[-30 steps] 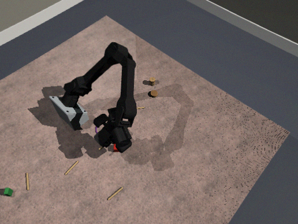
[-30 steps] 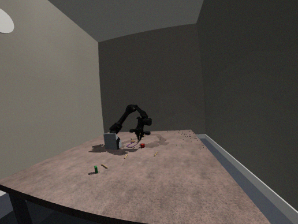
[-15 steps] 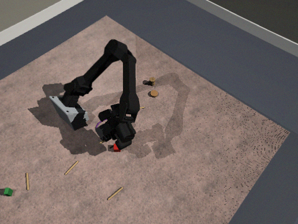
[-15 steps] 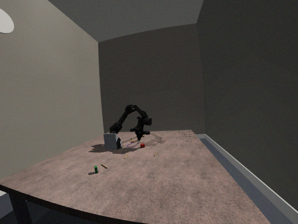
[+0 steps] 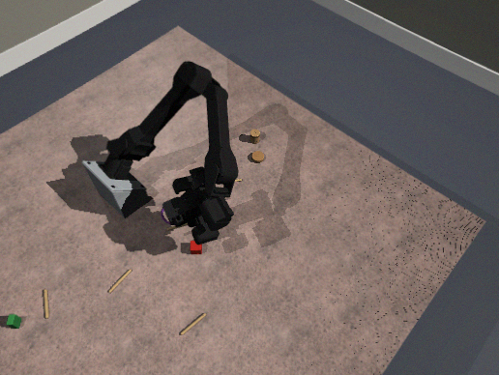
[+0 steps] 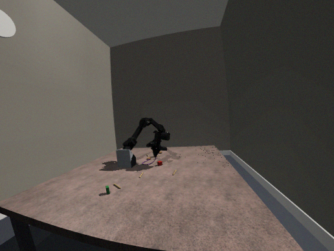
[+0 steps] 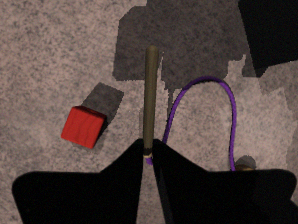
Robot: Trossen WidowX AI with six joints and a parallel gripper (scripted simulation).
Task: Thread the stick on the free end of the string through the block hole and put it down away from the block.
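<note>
My gripper tip is 5 cm short of the small red block, 2 cm to the left of it and 4 cm above it. The rest, counted from my gripper tip: thin wooden stick: 1 cm to the right, 1 cm above; then wooden cylinder: 14 cm behind, 36 cm to the left, 4 cm below; then round wooden button: 11 cm behind, 11 cm to the left, 5 cm below.
</note>
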